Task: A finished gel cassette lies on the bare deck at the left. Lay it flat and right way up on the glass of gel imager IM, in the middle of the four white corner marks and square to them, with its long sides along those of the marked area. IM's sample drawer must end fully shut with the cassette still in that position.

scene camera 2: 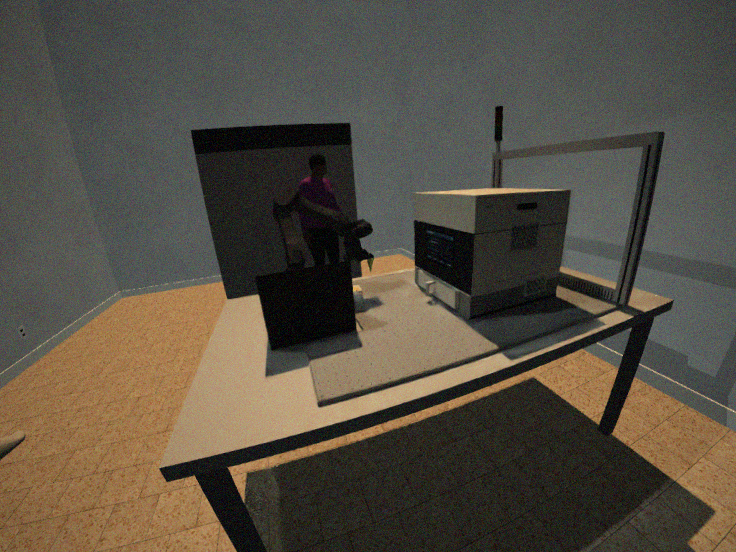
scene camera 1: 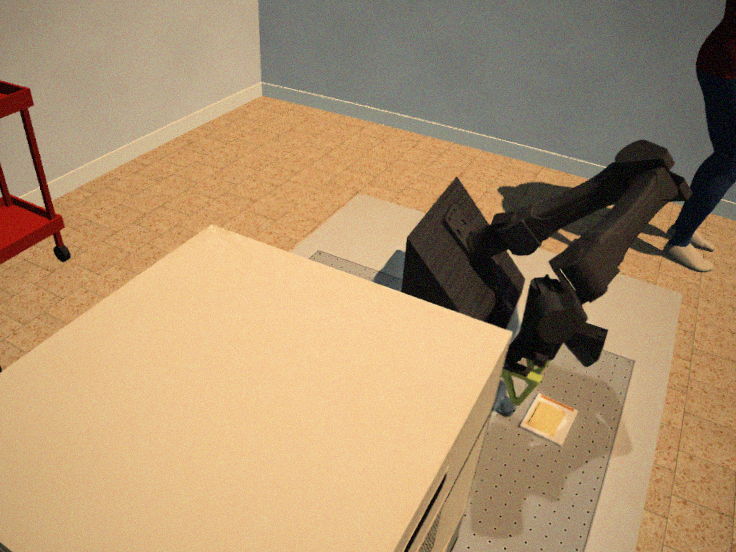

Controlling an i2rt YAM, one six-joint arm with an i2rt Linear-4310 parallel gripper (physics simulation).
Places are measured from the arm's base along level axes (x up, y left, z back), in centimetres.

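Pixels of known places: gripper, fingertip midpoint: point(scene camera 2: 360, 274) point(scene camera 1: 524, 390); arm's base at its link origin: point(scene camera 2: 297, 289) point(scene camera 1: 472, 248).
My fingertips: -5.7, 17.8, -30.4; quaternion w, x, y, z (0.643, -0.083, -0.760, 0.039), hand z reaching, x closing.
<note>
Ahead of a thing's pixels: the offset from my fingertips to its top centre, as dx, dy, dz. "pt": to the spot under its first point. Level surfaces: height alone.
The gel cassette @(-8.1, +5.9, +3.5) point(scene camera 1: 548, 419) lies flat on the perforated deck @(dx -8.8) point(scene camera 1: 516, 475) point(scene camera 2: 404, 344) in scene camera 1, a white frame around a yellow gel with an orange strip along one edge. My gripper point(scene camera 1: 527, 388) point(scene camera 2: 370, 265) is open, its green fingers above the deck, off the cassette's strip side and toward the imager. It holds nothing. Gel imager IM point(scene camera 1: 249, 380) point(scene camera 2: 520, 255) is a large cream box. Its sample drawer @(pt -3.5, -29.5, -21.9) point(scene camera 2: 442, 292), low on the front with a small handle, looks shut in scene camera 2. The glass and corner marks are hidden.
A bluish object point(scene camera 1: 504, 401) stands beside the imager's edge near my fingers, partly hidden. A black slanted box point(scene camera 1: 445, 255) point(scene camera 2: 309, 306) stands near the arm. A dark panel point(scene camera 2: 211, 219) rises behind the arm, and a metal frame point(scene camera 2: 640, 207) stands beyond the imager.
</note>
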